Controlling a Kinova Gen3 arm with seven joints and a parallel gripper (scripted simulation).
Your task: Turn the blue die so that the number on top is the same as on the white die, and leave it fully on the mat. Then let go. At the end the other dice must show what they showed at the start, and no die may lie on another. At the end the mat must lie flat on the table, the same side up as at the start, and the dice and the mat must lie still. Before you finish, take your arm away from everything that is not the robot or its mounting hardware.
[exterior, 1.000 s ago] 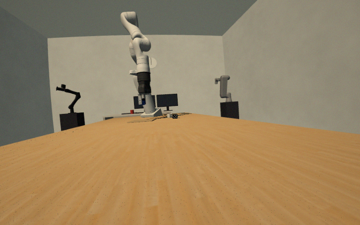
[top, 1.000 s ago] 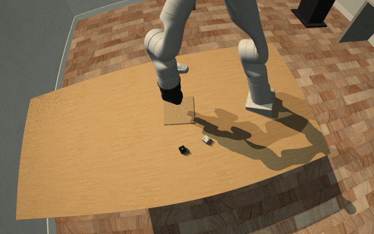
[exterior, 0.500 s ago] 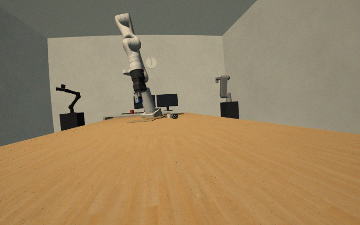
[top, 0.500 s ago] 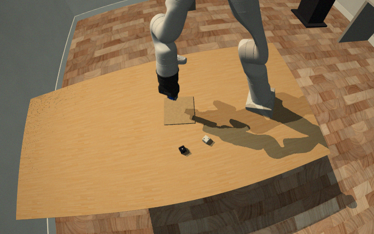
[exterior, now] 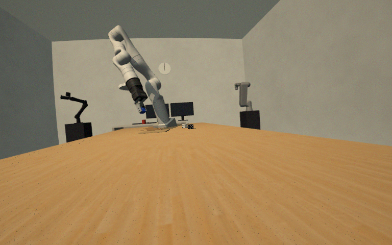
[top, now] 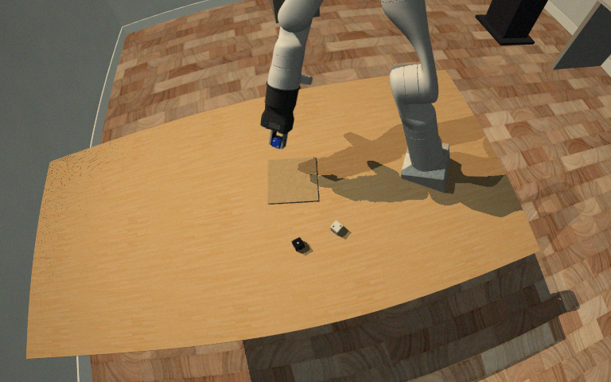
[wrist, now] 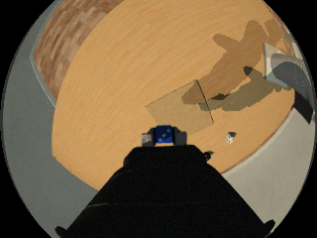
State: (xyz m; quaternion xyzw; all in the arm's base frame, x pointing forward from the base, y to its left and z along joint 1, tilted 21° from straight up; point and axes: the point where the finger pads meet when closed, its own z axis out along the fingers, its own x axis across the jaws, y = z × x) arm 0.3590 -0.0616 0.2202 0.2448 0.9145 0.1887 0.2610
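The tan mat lies 120 mm below my hand, 60 mm to the left of it and 10 mm behind it. From my hand the other things lie so: blue die: 10 mm below; black die: 250 mm to the left, 110 mm below, 10 mm ahead; white die: 230 mm to the left, 110 mm below, 100 mm behind.
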